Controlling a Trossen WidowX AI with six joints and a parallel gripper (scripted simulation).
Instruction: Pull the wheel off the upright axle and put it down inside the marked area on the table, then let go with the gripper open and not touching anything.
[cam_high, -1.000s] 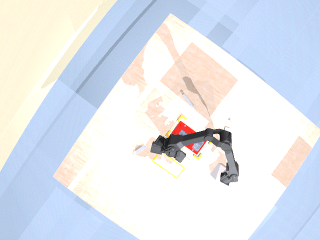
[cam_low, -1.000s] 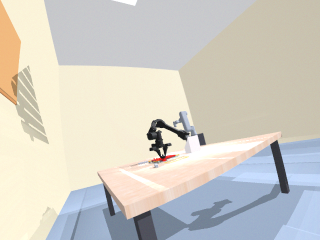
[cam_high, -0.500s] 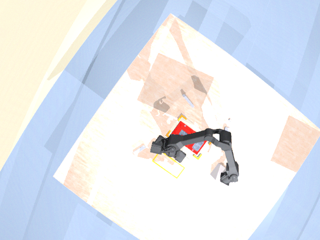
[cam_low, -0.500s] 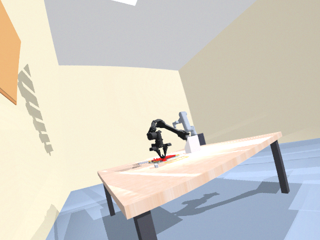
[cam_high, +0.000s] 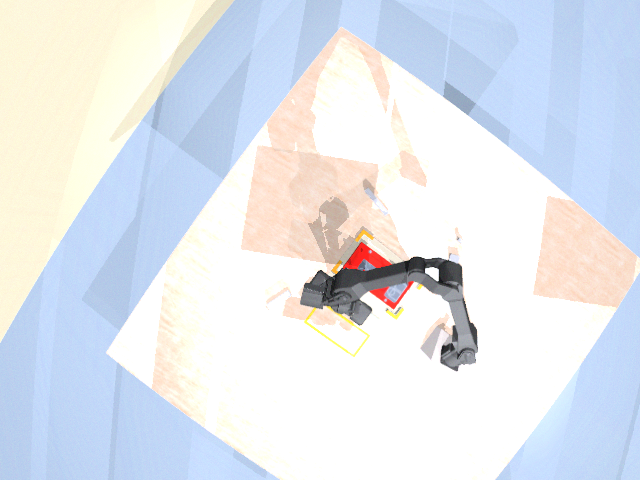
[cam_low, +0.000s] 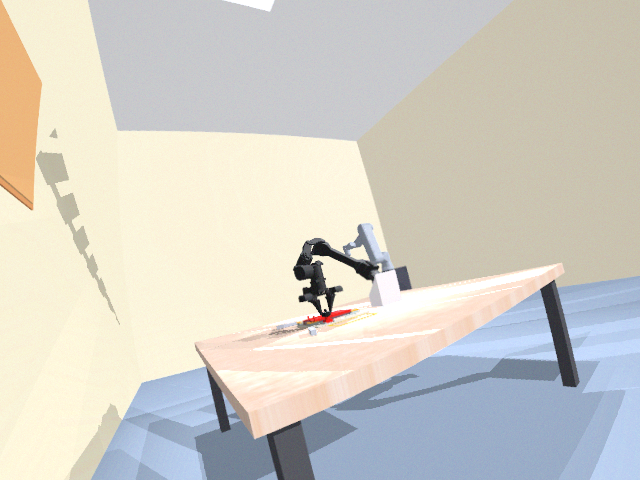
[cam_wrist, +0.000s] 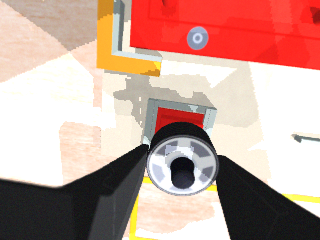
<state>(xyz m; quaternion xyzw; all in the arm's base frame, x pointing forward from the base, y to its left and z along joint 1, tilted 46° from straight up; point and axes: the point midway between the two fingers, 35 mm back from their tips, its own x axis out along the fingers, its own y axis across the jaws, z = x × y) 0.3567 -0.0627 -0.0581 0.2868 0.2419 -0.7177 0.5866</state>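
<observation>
My gripper tip is right at the wheel. Also, from my gripper tip: black axle (10 mm below).
</observation>
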